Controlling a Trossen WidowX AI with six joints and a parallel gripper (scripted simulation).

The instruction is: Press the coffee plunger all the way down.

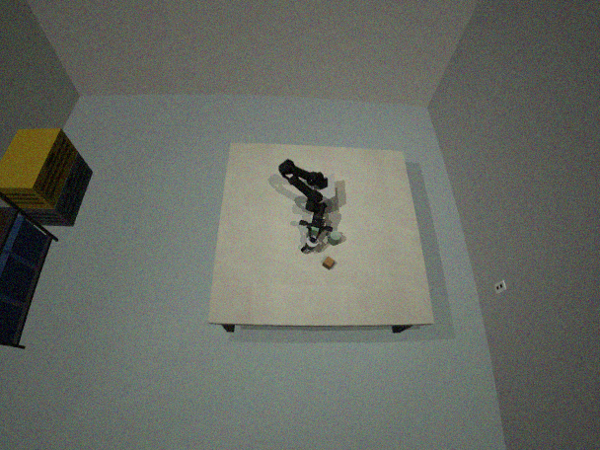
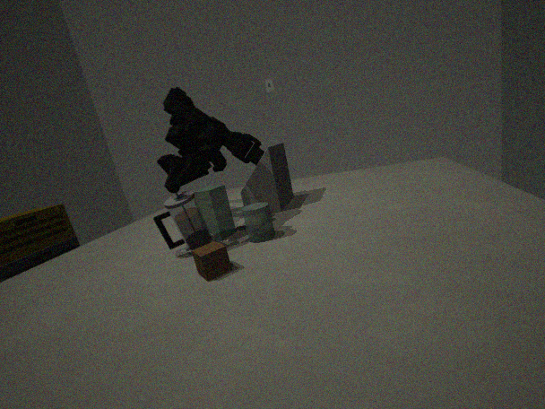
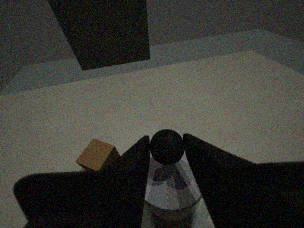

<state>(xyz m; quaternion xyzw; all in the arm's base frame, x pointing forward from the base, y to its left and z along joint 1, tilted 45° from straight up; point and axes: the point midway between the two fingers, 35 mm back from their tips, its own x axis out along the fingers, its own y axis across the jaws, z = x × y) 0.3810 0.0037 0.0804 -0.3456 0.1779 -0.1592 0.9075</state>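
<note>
Now: gripper tip 8 cm above the glass coffee press, 2 cm past it and 1 cm to the left of it. The rest, counted from my gripper tip: orange-brown cube: 14 cm below, 11 cm to the left, 7 cm ahead; then pale green box: 12 cm behind, 10 cm below, 1 cm to the left.
</note>
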